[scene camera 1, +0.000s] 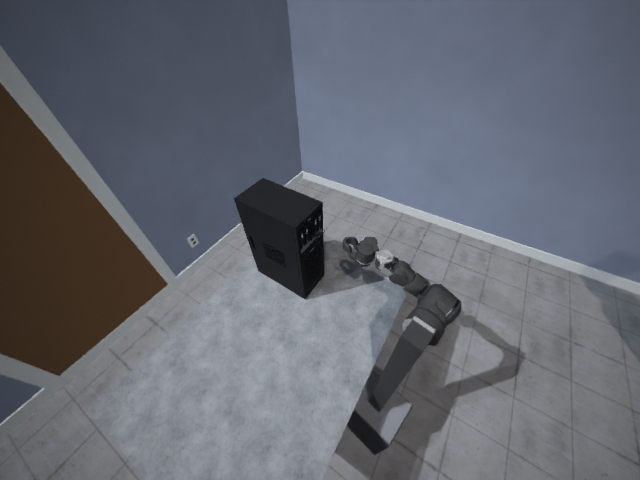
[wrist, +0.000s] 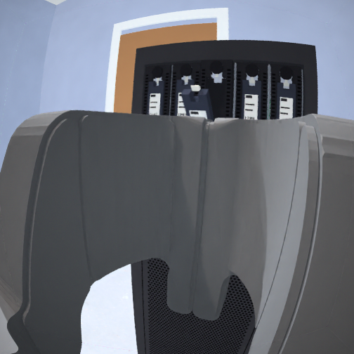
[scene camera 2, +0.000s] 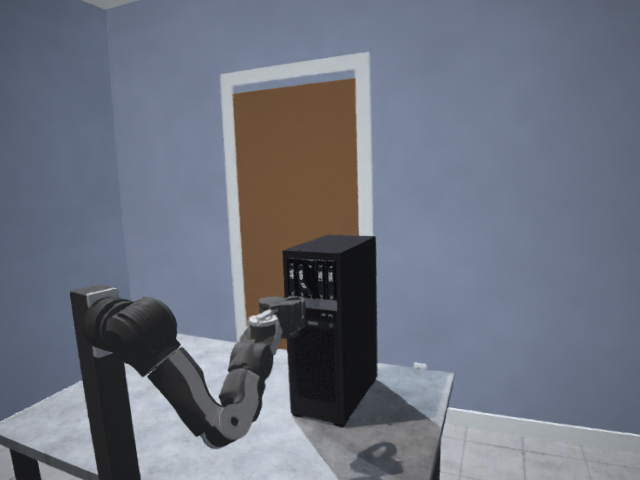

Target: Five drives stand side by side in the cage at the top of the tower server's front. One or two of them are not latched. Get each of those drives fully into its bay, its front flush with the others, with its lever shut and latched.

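The black tower server (scene camera 1: 276, 204) (scene camera 2: 359, 320) (wrist: 227, 51) stands upright with five drives side by side at the top of its front. The middle drive's lever (scene camera 2: 305, 285) (wrist: 198, 102) is swung outward, its free end leaning left in the wrist view, in front of the second drive. The four other drives' levers look shut where they show; their lower parts are hidden in the wrist view. I cannot tell how far the middle drive stands out. My gripper (scene camera 1: 350, 244) (scene camera 2: 301, 315) (wrist: 211, 221) is shut and empty, in front of the server and below the open lever, apart from it.
The server stands on a pale mottled table top (scene camera 1: 248, 372) (scene camera 2: 175, 444). The arm's dark post (scene camera 1: 400, 366) (scene camera 2: 105, 403) rises at the table's edge. A grey strip (scene camera 2: 321, 303) lies below the drives. A brown door (scene camera 1: 67, 248) (scene camera 2: 294, 180) (wrist: 165, 45) is in the wall behind.
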